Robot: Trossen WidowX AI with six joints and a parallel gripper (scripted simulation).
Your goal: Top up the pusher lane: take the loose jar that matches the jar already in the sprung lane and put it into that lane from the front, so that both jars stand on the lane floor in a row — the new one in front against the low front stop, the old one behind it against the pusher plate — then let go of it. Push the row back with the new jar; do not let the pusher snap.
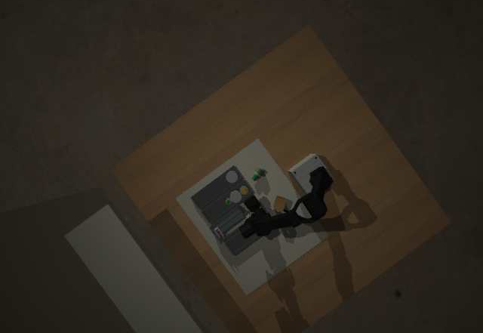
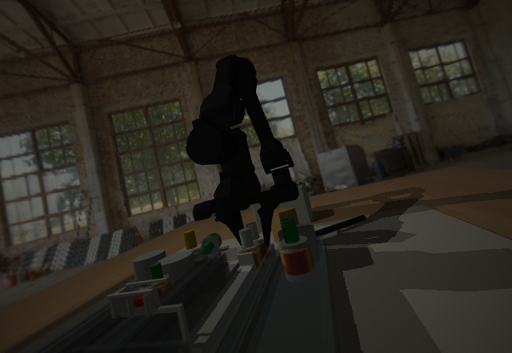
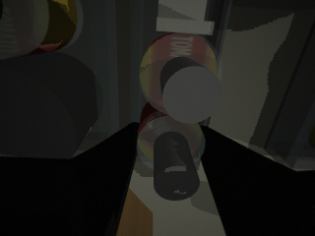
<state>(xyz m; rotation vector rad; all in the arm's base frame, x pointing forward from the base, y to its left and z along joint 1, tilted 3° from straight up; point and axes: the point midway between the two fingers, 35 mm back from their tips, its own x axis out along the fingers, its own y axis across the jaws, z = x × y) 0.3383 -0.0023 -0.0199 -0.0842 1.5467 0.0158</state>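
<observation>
Now: the brown block 110 mm behind my gripper tip, 30 mm to the left of it and 10 mm above it. Also, from my gripper tip: pale shelf: 500 mm ahead, 340 mm above, 50 mm to the left; then sprung lane: 140 mm ahead, 20 mm to the right, 10 mm below; then thin black rod: 150 mm behind, 140 mm to the left, 20 mm below.
</observation>
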